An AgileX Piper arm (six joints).
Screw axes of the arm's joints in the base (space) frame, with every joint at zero. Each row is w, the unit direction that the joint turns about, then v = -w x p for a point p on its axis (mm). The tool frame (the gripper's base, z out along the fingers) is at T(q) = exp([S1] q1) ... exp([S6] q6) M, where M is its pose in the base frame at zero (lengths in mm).
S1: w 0 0 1 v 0 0 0
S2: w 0 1 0 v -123 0 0
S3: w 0 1 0 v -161.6 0 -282.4
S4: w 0.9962 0 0.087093 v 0 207.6 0
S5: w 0 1 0 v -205.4 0 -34.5
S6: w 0.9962 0 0.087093 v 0 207.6 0
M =
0.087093 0 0.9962 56.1
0 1 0 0
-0.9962 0 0.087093 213.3
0 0 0 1
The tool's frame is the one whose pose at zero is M.
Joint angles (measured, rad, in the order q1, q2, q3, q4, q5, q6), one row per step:
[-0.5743, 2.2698, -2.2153, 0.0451, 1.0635, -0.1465]
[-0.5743, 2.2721, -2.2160, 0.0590, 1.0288, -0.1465]
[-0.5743, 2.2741, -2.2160, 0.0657, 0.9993, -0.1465]
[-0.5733, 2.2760, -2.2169, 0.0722, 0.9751, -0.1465]
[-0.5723, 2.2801, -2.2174, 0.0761, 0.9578, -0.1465]
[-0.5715, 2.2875, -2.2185, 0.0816, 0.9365, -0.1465]
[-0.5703, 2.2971, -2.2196, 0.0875, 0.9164, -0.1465]
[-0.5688, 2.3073, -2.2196, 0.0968, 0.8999, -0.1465]
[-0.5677, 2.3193, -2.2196, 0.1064, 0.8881, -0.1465]
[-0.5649, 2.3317, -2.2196, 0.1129, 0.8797, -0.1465]
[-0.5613, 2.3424, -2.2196, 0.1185, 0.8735, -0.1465]
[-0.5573, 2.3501, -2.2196, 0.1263, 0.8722, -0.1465]
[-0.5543, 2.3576, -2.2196, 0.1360, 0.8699, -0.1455]
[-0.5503, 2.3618, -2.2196, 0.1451, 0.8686, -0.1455]
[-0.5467, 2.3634, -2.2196, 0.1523, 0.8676, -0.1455]
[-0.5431, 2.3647, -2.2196, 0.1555, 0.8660, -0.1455]
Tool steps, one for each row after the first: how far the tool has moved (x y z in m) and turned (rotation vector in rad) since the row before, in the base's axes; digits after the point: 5 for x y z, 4 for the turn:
[0.00310, -0.00080, 0.00076, -0.0062, -0.0353, -0.0014]
[0.00235, -0.00101, 0.00049, -0.0092, -0.0267, -0.0016]
[0.00227, -0.00037, 0.00059, -0.0071, -0.0230, -0.0005]
[0.00198, -0.00040, -0.00102, -0.0041, -0.0136, -0.0002]
[0.00263, -0.00082, -0.00231, -0.0034, -0.0156, -0.0008]
[0.00291, -0.00072, -0.00352, -0.0012, -0.0129, -0.0004]
[0.00289, -0.00023, -0.00436, 0.0045, -0.0103, 0.0000]
[0.00267, -0.00030, -0.00559, 0.0082, -0.0049, -0.0002]
[0.00281, 0.00044, -0.00604, 0.0076, -0.0001, 0.0018]
[0.00264, 0.00100, -0.00529, 0.0071, 0.0009, 0.0027]
[0.00222, 0.00175, -0.00396, 0.0100, 0.0013, 0.0035]
[0.00202, 0.00140, -0.00379, 0.0115, -0.0009, 0.0015]
[0.00188, 0.00207, -0.00208, 0.0093, -0.0023, 0.0033]
[0.00144, 0.00195, -0.00073, 0.0064, -0.0032, 0.0031]
[0.00129, 0.00171, -0.00057, 0.0026, -0.0019, 0.0032]

